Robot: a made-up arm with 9 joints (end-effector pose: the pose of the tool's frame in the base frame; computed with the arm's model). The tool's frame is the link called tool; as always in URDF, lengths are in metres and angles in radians. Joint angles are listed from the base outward.
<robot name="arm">
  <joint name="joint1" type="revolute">
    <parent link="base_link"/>
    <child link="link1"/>
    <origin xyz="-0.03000 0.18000 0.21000" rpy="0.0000 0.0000 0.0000"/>
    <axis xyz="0 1 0"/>
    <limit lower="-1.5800" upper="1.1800"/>
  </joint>
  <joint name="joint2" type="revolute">
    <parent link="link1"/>
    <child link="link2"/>
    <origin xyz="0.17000 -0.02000 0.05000" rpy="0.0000 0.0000 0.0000"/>
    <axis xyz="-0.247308 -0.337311 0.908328"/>
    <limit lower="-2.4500" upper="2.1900"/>
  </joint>
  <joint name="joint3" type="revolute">
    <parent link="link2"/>
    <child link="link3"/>
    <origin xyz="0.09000 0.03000 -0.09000" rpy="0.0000 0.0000 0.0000"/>
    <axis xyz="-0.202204 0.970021 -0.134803"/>
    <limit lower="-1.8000" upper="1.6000"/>
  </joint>
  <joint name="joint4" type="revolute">
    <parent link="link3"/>
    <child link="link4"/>
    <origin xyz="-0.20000 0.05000 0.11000" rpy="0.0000 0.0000 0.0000"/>
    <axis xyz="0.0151 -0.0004 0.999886"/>
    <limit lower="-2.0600" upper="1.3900"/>
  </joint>
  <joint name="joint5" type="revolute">
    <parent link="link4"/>
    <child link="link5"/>
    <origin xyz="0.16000 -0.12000 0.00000" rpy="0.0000 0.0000 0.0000"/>
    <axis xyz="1 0 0"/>
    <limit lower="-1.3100" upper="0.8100"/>
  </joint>
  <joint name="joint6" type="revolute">
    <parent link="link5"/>
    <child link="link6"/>
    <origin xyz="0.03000 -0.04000 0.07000" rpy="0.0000 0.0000 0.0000"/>
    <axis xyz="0 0 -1"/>
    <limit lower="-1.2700" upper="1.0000"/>
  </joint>
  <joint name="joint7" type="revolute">
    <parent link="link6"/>
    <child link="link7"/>
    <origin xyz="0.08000 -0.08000 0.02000" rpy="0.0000 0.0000 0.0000"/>
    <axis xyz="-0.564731 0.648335 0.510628"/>
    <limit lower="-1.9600" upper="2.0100"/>
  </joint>
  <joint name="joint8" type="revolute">
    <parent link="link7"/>
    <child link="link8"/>
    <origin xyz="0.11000 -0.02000 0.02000" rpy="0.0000 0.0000 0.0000"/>
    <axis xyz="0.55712 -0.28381 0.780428"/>
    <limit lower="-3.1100" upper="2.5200"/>
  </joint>
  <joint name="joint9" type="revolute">
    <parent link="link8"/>
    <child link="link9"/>
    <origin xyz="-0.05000 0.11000 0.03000" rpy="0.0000 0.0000 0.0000"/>
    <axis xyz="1 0 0"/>
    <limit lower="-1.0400" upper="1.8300"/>
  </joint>
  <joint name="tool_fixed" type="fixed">
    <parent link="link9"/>
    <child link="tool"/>
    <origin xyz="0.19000 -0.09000 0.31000" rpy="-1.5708 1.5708 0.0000"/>
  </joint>
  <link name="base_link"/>
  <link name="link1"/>
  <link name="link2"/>
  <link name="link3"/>
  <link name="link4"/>
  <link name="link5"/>
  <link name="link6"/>
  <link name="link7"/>
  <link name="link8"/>
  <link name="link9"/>
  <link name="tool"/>
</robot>
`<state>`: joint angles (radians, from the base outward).
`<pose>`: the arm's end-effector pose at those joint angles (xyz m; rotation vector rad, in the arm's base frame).
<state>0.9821 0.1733 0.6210 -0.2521 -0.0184 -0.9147 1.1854 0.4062 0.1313</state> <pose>0.2650 0.4899 -0.1714 -0.1840 -0.1634 -2.0515</pose>
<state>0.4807 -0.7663 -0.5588 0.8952 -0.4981 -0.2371 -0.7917 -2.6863 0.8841</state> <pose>0.4899 0.2119 0.5823 -0.0450 1.6399 -0.8034</pose>
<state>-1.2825 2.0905 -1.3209 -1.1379 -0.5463 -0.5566 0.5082 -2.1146 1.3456</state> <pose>-0.1725 0.1003 0.7363 -1.4657 -1.3235 0.0625</pose>
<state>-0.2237 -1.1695 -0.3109 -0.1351 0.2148 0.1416 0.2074 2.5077 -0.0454</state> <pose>-0.2297 -0.4324 0.3375 -1.4513 -0.9824 0.6252</pose>
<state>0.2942 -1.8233 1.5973 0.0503 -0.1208 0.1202 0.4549 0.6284 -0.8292</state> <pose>-0.0468 -0.0989 -0.4091 1.4050 0.8143 2.1628</pose>
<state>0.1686 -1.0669 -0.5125 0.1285 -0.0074 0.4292 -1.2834 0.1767 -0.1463</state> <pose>-0.2559 0.0728 0.5932 -0.3202 0.7491 -0.7608</pose>
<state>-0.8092 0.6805 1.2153 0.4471 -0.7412 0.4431 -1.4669 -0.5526 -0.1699</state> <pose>0.0244 0.6025 0.9308 -1.4413 0.7012 -0.2174</pose>
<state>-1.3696 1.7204 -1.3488 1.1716 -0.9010 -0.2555 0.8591 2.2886 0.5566</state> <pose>0.2336 -0.0151 -0.1677 1.1727 -1.4058 1.1512</pose>
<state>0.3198 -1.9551 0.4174 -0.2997 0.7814 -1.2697 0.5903 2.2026 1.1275</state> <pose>0.1929 -0.2544 0.2107 -0.2272 -1.7468 1.4076</pose>
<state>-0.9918 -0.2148 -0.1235 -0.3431 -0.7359 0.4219 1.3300 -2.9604 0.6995</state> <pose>0.1932 -0.1582 0.6477 -0.4081 -1.9106 2.2866</pose>
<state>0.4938 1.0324 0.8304 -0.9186 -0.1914 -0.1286 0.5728 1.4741 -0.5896</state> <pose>0.6870 0.4533 0.5021 1.4347 -1.0236 -2.2012</pose>
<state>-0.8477 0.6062 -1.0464 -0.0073 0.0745 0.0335 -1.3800 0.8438 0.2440</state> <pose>0.2289 -0.3849 0.5213 -0.8416 -2.7665 0.1861</pose>
